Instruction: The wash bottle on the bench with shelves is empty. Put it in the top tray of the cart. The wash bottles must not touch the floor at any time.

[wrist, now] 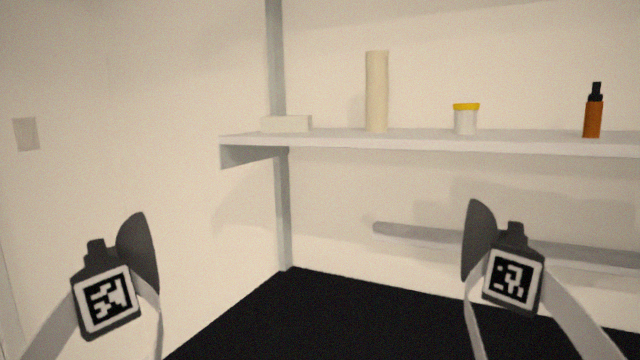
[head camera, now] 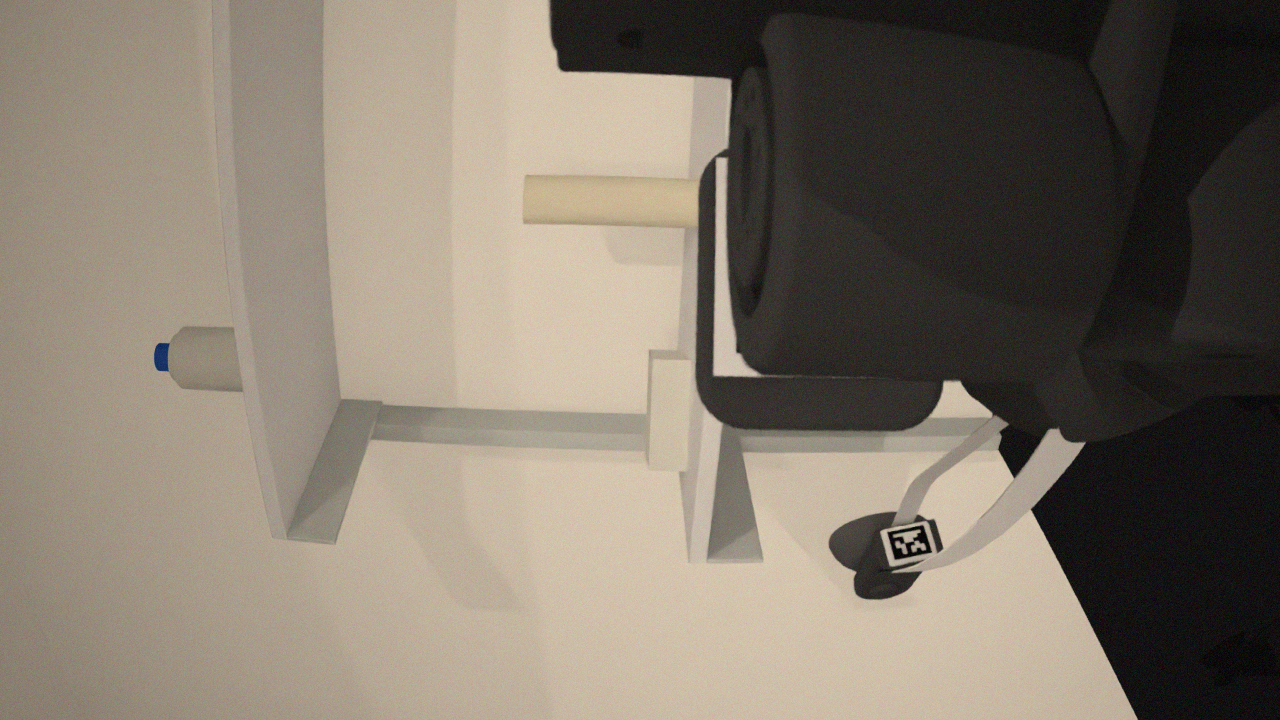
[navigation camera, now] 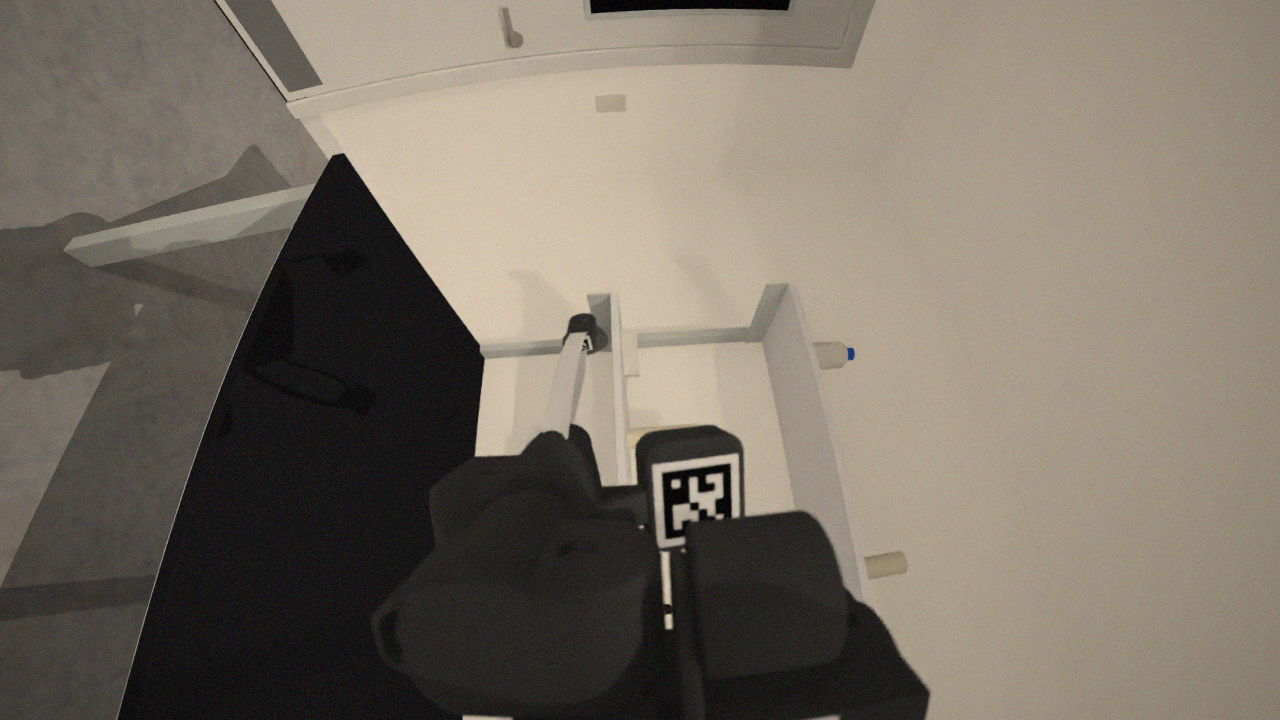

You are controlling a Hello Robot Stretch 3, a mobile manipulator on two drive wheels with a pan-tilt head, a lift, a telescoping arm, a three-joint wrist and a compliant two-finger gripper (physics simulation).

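Note:
A pale bottle with a blue cap stands on the upper shelf, near its end. An orange bottle with a black nozzle stands on the lower shelf, at the right in the wrist view. I cannot tell for sure which bottle is the wash bottle. My gripper is open, its fingers wide apart with nothing between them. It is lower than the lower shelf and above the black bench top. The cart does not show.
The lower shelf also holds a white box, a beige cylinder and a yellow-lidded jar. Another beige cylinder stands on the upper shelf. A grey rail runs along the wall. The shelf bracket is near my fingers.

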